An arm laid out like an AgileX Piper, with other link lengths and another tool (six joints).
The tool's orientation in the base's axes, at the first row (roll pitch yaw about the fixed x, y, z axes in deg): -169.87, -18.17, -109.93
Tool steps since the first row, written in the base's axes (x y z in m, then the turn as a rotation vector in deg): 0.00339, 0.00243, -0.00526, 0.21, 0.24, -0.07; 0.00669, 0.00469, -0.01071, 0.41, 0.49, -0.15; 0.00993, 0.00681, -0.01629, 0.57, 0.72, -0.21; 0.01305, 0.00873, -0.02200, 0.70, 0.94, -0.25; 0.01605, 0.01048, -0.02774, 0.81, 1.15, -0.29; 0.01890, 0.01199, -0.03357, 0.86, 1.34, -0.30; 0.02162, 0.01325, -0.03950, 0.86, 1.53, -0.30; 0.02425, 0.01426, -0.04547, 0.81, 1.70, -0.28; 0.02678, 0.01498, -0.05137, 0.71, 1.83, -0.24; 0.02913, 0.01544, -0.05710, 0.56, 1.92, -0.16
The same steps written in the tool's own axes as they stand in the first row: -0.00491, -0.00163, 0.00428, -0.30, -0.12, -0.01; -0.00970, -0.00319, 0.00879, -0.62, -0.22, -0.01; -0.01438, -0.00472, 0.01347, -0.89, -0.30, -0.02; -0.01888, -0.00617, 0.01833, -1.14, -0.35, -0.05; -0.02321, -0.00754, 0.02327, -1.38, -0.39, -0.08; -0.02730, -0.00883, 0.02837, -1.57, -0.38, -0.13; -0.03116, -0.01005, 0.03364, -1.74, -0.33, -0.20; -0.03477, -0.01125, 0.03903, -1.87, -0.24, -0.28; -0.03807, -0.01245, 0.04445, -1.94, -0.11, -0.37; -0.04103, -0.01358, 0.04979, -1.95, 0.04, -0.49
